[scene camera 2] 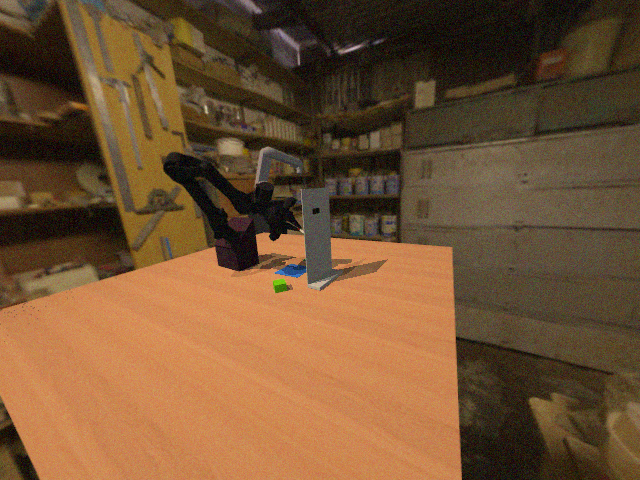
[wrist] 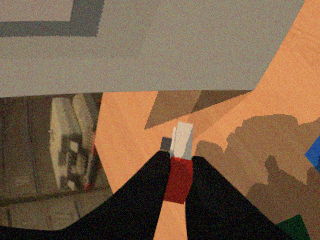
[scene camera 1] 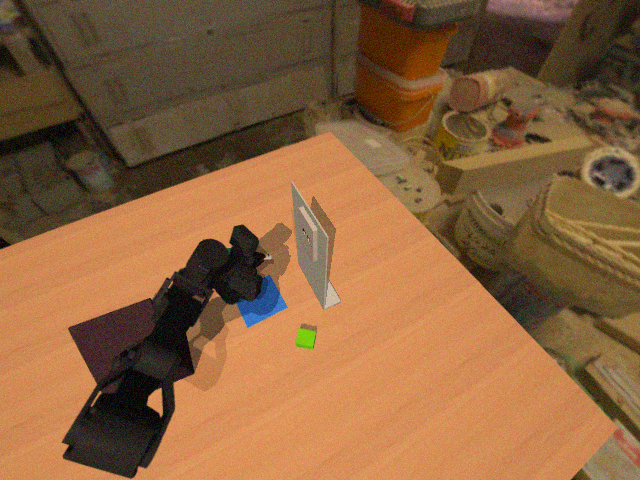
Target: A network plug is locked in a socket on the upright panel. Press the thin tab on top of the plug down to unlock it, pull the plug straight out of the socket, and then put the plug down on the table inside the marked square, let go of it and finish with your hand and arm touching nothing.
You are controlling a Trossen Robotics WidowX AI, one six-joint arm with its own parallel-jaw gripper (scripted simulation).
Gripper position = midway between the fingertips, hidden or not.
Observation:
In view: the gripper (scene camera 1: 263, 257), a network plug (wrist: 180, 146), a blue marked square (scene camera 1: 269, 302) and a grey upright panel (scene camera 1: 312, 241).
The gripper also shows in scene camera 2 (scene camera 2: 300, 229) and in the wrist view (wrist: 178, 163). The grey upright panel also shows in the wrist view (wrist: 54, 54).

